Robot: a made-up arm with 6 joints. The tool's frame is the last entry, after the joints.
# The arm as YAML. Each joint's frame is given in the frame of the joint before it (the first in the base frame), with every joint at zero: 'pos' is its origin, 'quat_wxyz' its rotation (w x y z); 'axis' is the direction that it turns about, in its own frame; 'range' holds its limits. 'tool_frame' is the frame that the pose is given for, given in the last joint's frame.
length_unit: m
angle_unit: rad
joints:
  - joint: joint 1
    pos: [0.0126, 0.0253, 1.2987]
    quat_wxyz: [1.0, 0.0, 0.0, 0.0]
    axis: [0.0, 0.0, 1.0]
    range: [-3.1, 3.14]
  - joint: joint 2
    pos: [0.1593, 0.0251, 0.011]
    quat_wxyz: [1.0, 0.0, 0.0, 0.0]
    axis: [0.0, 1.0, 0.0]
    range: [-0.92, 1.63]
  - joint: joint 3
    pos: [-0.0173, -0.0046, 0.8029]
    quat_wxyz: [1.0, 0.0, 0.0, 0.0]
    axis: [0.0, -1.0, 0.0]
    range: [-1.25, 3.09]
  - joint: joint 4
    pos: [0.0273, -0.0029, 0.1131]
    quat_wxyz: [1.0, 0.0, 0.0, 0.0]
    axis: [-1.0, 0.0, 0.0]
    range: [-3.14, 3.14]
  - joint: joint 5
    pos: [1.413, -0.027, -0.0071]
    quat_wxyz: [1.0, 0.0, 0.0, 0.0]
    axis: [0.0, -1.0, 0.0]
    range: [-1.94, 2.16]
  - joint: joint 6
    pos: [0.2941, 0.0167, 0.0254]
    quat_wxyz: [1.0, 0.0, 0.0, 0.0]
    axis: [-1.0, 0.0, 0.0]
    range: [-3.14, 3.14]
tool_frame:
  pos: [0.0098, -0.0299, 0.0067]
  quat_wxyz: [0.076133, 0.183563, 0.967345, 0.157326]
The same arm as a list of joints. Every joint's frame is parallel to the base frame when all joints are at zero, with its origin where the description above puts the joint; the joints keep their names.
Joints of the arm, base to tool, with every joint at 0 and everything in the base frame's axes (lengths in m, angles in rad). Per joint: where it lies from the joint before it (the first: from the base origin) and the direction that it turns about. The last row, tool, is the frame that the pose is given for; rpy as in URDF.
joint 1: axis +z offset 0.0126 0.0253 1.2987
joint 2: axis +y offset 0.1593 0.0251 0.011
joint 3: axis -y offset -0.0173 -0.0046 0.8029
joint 4: axis -x offset 0.0273 -0.0029 0.1131
joint 5: axis -y offset 1.413 -0.027 -0.0071
joint 6: axis -x offset 0.2941 0.0167 0.0254
tool: offset 0.0098 -0.0299 0.0067 rpy 2.8014 0.0897 2.7511
Joint limits (rad, base to tool): -3.1..3.14 -0.92..1.63 -1.25..3.09 -3.14..3.14 -1.94..2.16 -3.14..3.14

